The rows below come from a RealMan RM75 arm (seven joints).
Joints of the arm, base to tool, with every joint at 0 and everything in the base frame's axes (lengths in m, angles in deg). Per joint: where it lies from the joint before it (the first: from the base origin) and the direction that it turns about. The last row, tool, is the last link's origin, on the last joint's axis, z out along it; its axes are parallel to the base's.
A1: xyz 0 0 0.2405 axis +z
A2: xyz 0 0 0 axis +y
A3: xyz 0 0 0.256 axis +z
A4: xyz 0 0 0 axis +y
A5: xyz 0 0 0.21 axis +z
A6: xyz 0 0 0 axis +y
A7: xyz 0 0 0.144 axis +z
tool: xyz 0 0 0
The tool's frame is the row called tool.
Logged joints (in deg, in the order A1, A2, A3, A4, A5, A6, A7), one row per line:
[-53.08, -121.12, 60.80, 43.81, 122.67, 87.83, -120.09]
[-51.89, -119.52, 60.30, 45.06, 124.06, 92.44, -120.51]
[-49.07, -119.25, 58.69, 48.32, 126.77, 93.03, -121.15]
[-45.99, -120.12, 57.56, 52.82, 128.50, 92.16, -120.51]
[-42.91, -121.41, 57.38, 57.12, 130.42, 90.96, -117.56]
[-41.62, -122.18, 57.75, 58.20, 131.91, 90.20, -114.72]
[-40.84, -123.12, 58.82, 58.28, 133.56, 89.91, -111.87]
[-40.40, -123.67, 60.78, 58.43, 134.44, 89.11, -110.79]
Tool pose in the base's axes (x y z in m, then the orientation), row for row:
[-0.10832, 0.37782, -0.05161, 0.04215, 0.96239, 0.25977, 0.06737]
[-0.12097, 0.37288, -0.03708, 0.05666, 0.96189, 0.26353, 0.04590]
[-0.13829, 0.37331, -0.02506, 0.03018, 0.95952, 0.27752, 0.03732]
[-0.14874, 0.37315, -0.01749, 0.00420, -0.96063, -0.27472, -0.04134]
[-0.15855, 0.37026, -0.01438, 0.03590, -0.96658, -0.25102, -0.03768]
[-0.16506, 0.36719, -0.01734, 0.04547, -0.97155, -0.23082, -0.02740]
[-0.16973, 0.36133, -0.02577, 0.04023, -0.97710, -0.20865, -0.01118]
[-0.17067, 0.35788, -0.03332, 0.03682, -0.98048, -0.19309, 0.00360]
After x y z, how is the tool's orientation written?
As a quaternion, w x y z.
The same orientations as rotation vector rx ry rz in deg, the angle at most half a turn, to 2 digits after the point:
[168.73, 45.54, 11.81]
[167.16, 45.80, 7.98]
[169.47, 49.02, 6.59]
[-172.45, -49.32, -7.42]
[-170.12, -44.18, -6.63]
[-169.99, -40.39, -4.79]
[-171.51, -36.62, -1.96]
[-172.47, -33.96, 0.63]

